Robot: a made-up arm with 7 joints.
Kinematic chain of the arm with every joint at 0, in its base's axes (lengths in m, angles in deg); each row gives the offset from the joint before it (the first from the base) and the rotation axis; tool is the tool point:
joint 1: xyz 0 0 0.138 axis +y
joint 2: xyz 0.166 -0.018 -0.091 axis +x
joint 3: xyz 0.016 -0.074 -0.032 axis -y
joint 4: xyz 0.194 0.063 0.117 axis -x
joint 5: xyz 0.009 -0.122 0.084 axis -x
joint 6: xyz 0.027 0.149 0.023 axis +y
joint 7: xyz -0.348 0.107 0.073 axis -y
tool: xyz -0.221 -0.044 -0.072
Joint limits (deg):
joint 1: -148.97..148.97
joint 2: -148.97..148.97
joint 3: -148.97..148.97
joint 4: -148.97..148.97
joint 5: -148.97..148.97
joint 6: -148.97..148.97
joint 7: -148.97..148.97
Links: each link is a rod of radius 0.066 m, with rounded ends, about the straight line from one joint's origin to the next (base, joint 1, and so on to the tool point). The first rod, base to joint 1, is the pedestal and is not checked.
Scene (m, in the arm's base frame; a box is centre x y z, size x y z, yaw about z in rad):
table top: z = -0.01
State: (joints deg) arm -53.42 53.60 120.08 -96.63 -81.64 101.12 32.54
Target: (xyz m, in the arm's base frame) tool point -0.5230 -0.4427 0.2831
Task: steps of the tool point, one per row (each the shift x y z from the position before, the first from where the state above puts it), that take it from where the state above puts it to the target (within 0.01 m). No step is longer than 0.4 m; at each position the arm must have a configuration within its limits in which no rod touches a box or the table.
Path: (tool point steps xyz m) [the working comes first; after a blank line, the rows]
Joints at the target: -89.85 32.62 137.84 -113.20 -92.18 128.27 8.32
Straight joint move there: clear.

1: -0.3375 -0.0353 0.1014
2: -0.3422 0.0391 -0.0877
3: -0.2308 0.0992 -0.2484

